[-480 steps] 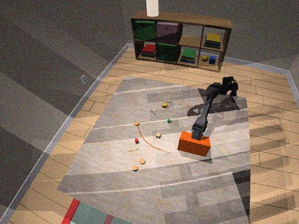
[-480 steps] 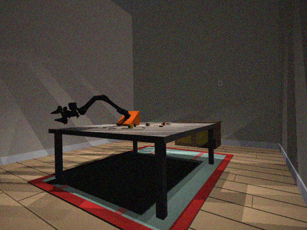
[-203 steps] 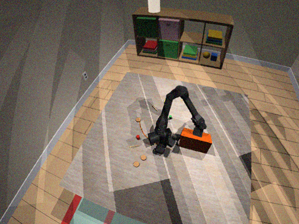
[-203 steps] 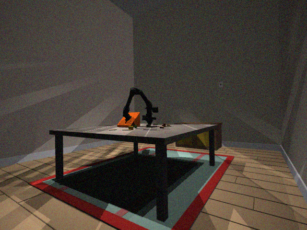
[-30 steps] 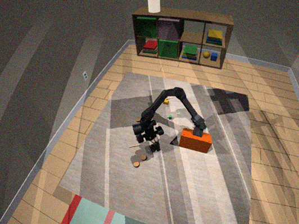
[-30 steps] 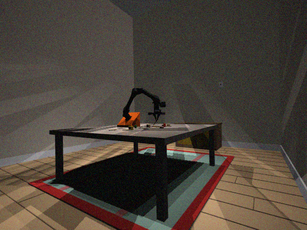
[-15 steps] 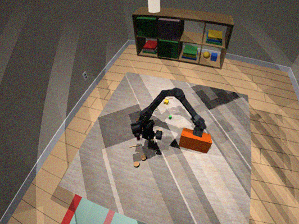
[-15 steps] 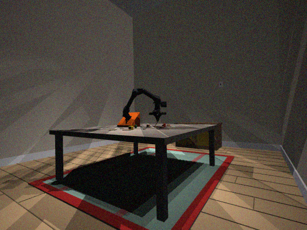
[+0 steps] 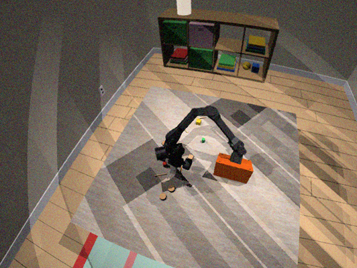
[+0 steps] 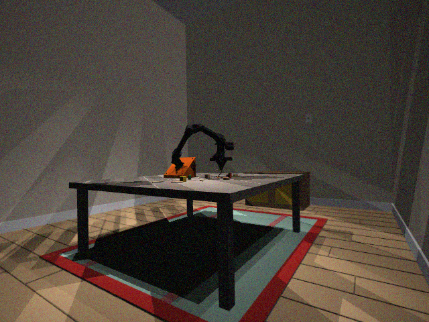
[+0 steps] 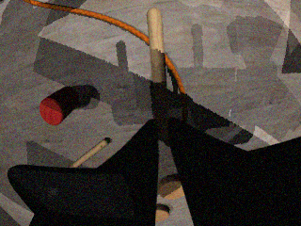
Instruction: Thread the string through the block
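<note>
Now: the wooden block 120 mm to the right of my gripper tip, 50 mm behind it and 40 mm below it. Round my gripper tip: small red object (90 mm ahead, 40 mm below, 10 mm to the right); then small green object (280 mm to the right, 80 mm behind, 40 mm below); then round wooden button (170 mm to the right, 160 mm ahead, 50 mm below).
</note>
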